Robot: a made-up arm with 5 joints.
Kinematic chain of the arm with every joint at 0, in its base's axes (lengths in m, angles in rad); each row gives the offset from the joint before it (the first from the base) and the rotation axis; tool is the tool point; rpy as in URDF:
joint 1: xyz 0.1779 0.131 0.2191 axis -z
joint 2: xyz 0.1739 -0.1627 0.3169 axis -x
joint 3: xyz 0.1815 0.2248 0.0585 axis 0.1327 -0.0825 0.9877
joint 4: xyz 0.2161 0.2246 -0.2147 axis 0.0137 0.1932 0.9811
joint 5: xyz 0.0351 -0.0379 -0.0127 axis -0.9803 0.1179 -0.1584
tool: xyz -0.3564 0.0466 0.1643 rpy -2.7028 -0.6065 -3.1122
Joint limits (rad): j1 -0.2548..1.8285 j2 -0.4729..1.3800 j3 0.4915..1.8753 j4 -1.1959..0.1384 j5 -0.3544..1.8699
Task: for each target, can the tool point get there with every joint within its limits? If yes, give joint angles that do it. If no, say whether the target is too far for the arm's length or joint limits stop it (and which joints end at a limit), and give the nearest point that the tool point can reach.
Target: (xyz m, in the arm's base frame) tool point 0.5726 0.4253 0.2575
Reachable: yes | joints 0.8692 0.3269 0.8539 -0.8463 0.8025
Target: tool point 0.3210 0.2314 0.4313
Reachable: yes | joints 1.3943 0.1923 1.2782 -0.2546 0.6565
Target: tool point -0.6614 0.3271 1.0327
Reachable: no: joint limits stop it (at a limit: joint 1, joint 2, joint 4) | nearest point -0.1342 0.3704 0.7049 | short by 0.622 m
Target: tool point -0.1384 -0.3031 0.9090
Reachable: no: joint limits stop it (at a limit: joint 1, joint 2, joint 3, joint 4, joint 5) | nearest point 0.0662 -0.1161 0.5648 | short by 0.442 m
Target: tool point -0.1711 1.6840 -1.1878
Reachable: no: too far | nearest point 0.3026 0.6603 -0.0965 | short by 1.569 m
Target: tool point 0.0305 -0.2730 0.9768
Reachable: no: joint limits stop it (at a limit: joint 1, joint 2, joint 3, joint 4) | nearest point 0.2255 -0.0983 0.6712 | short by 0.402 m
